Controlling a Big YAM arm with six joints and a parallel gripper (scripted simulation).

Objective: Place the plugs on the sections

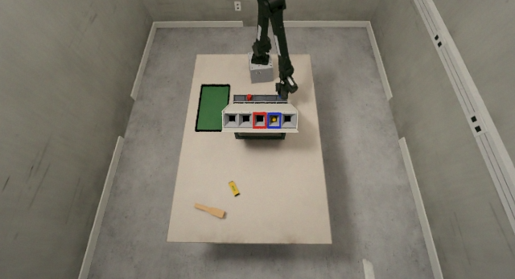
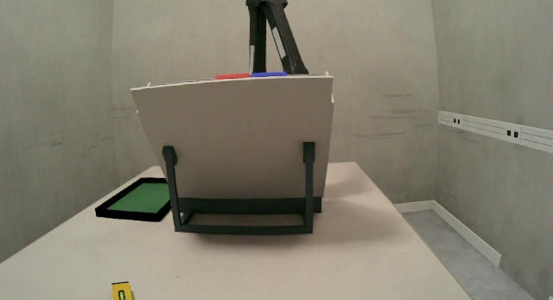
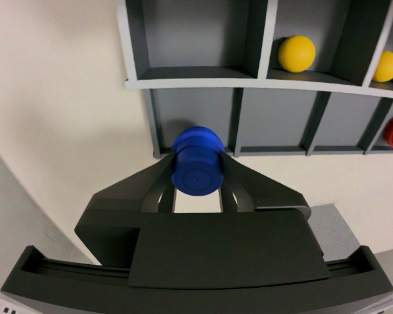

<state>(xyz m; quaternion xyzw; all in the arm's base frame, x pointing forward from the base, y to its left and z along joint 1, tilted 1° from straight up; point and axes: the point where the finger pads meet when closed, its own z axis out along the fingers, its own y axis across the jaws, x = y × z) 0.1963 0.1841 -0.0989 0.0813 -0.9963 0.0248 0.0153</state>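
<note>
My gripper is now right at the blue plug. Round my hand: blue band: 350 mm ahead, 260 mm above, 20 mm to the right; red plug: 220 mm to the right, 40 mm ahead, 30 mm below; cover: 220 mm ahead, 150 mm above, 120 mm to the right.
</note>
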